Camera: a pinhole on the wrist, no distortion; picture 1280 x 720 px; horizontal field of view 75.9 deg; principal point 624.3 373.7 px. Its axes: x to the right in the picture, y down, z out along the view. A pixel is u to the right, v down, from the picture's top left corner.
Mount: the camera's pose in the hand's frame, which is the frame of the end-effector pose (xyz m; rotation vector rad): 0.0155 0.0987 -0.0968 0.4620 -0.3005 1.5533
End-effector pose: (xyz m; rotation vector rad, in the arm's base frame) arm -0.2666 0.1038 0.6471 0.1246 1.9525 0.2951
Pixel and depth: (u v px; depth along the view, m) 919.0 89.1 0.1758
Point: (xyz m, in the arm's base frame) -0.2325 0.2097 0.5526
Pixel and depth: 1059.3 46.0 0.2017
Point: -0.2047 0.2473 0.5247
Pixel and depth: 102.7 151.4 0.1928
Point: -0.2857 0.0312 0.5405
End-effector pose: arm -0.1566 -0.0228 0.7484 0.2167 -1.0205 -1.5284
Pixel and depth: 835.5 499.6 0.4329
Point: -0.3836 0.1414 0.9451
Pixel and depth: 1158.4 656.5 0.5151
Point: -0.3695 0.3345 1.1232
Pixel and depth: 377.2 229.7 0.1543
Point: -0.1904 -0.0681 0.7717
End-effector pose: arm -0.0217 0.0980 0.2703 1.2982 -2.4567 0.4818
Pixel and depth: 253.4 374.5 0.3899
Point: 0.1285 -0.1390 0.1816
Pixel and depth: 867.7 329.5 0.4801
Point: -0.1206 -0.1368 -0.0382
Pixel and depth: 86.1 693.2 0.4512
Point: 0.3356 -0.0976 0.1166
